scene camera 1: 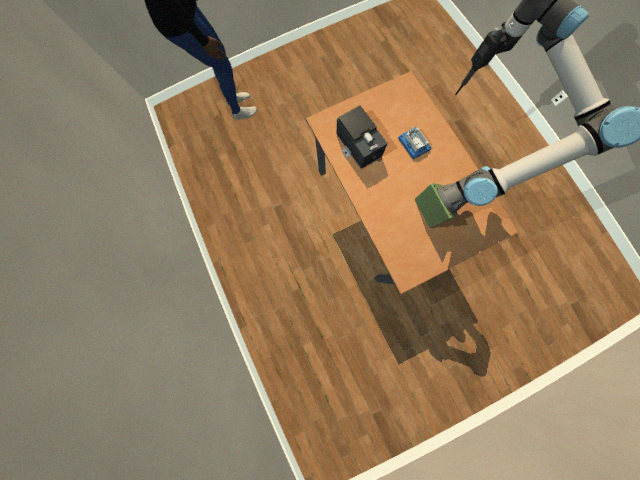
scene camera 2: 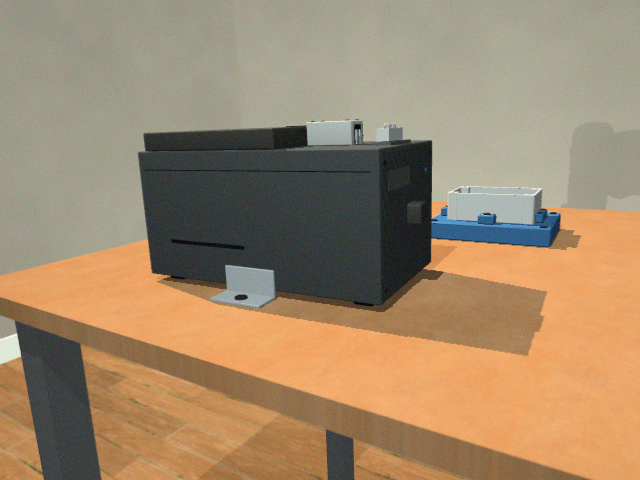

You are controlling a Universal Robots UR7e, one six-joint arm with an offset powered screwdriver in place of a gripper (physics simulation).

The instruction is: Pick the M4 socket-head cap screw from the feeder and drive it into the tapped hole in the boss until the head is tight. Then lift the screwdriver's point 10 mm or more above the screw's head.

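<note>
The dark feeder [scene camera 1: 354, 124] [scene camera 2: 263, 206] stands on the table, with a light block [scene camera 1: 368, 137] [scene camera 2: 330, 133] and a smaller light piece [scene camera 2: 388, 134] on top. The M4 screw cannot be made out. A pale open-topped housing [scene camera 1: 417, 139] [scene camera 2: 493, 207] sits upright in a blue fixture [scene camera 1: 412, 151] [scene camera 2: 491, 236] beside the feeder. The boss and its tapped hole cannot be made out. My screwdriver [scene camera 1: 455, 94] points slantwise down, high up and well apart from feeder and housing; it does not show in scene camera 2. Whether its tip bears a screw is too small to tell.
My arm rises from a green block [scene camera 1: 434, 206] at the table [scene camera 1: 392, 248] [scene camera 2: 584, 330]; its elbow [scene camera 1: 620, 126] is out at the right. A small metal bracket [scene camera 1: 346, 152] [scene camera 2: 250, 284] stands against the feeder's side. A person [scene camera 1: 224, 77] stands beyond the table's far end.
</note>
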